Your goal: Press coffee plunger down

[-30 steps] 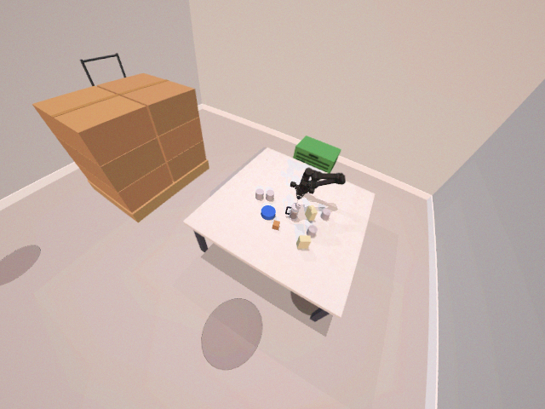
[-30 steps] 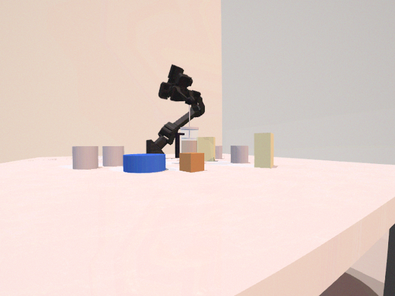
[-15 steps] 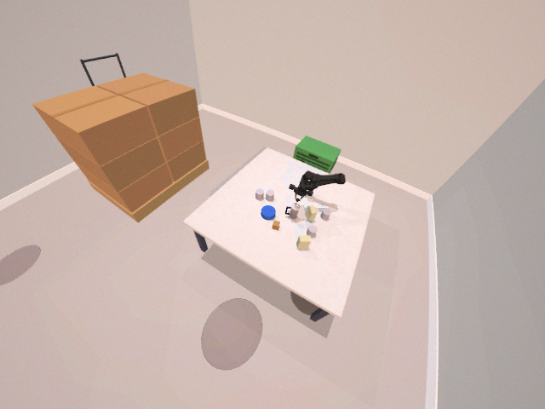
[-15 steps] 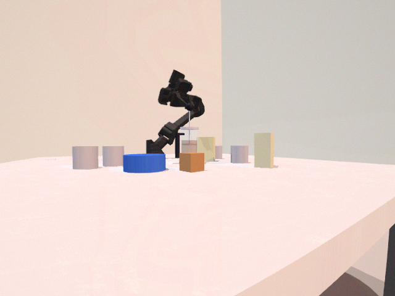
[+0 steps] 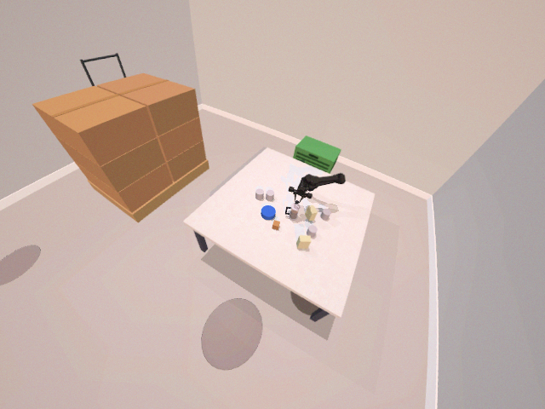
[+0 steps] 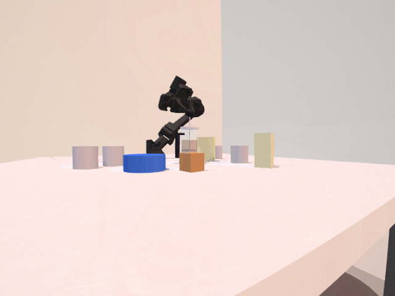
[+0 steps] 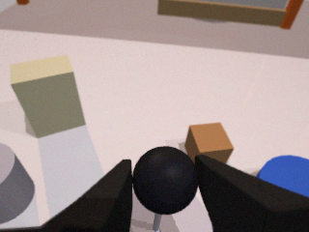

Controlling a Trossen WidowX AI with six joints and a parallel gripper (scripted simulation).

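Right now the coffee press is 1 cm behind my gripper tip, 2 cm to the right of it and 10 cm below it. The rest, counted from my gripper tip: orange cube: 16 cm ahead, 6 cm to the right, 17 cm below; blue disc: 9 cm ahead, 18 cm to the right, 18 cm below.
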